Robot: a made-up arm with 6 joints.
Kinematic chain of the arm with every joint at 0, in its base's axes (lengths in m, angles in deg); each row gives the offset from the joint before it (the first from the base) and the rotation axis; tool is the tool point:
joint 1: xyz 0 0 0.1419 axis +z
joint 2: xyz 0 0.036 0 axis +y
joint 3: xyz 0 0 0.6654 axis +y
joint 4: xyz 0 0 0.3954 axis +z
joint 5: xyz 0 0 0 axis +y
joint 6: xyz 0 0 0.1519 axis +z
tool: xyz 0 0 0
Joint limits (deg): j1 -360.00..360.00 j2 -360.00..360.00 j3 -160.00..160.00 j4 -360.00..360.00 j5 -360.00..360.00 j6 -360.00..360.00
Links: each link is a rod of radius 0.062 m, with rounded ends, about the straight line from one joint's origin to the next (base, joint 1, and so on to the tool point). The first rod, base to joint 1, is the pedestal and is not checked.
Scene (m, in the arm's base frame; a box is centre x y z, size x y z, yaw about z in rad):
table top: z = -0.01
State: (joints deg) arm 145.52 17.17 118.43 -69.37 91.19 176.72
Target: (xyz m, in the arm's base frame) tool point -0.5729 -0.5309 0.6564
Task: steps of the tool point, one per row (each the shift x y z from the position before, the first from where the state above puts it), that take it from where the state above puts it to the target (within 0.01 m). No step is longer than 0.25 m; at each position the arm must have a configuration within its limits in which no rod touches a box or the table.
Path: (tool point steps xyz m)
1: -0.1355 -0.0570 0.0189
2: -0.1189 -0.1060 0.0250
3: -0.0850 -0.1481 0.0310
4: -0.0371 -0.1780 0.0362
5: 0.0201 -0.1906 0.0408
6: 0.0801 -0.1836 0.0446

